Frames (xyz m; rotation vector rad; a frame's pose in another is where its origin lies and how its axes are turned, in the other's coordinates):
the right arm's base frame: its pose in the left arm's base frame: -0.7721 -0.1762 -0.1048 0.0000 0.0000 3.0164
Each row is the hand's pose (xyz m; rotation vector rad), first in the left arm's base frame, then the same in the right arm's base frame.
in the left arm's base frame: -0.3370 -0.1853 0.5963 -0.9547 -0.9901 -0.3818
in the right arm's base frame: -0.4328 -0.0453 0.7011 1.3983 -1.1888 2.2271
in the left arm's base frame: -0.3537 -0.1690 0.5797 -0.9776 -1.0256 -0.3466
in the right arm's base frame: -0.4142 -0.0594 0.6845 1.4553 -1.2229 2.2144
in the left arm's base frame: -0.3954 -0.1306 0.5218 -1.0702 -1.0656 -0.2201
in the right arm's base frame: -0.3681 -0.0923 0.6266 1.5550 -1.3776 2.2098
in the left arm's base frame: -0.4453 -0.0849 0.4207 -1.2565 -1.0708 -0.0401
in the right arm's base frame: -0.3128 -0.1314 0.5255 -1.5796 1.6344 -2.0968
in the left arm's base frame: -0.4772 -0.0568 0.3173 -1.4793 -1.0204 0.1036
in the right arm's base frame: -0.2777 -0.1553 0.4221 -1.4427 1.8344 -1.8428
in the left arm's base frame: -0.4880 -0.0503 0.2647 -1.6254 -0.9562 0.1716
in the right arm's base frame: -0.2662 -0.1604 0.3695 -1.3302 1.9680 -1.7004
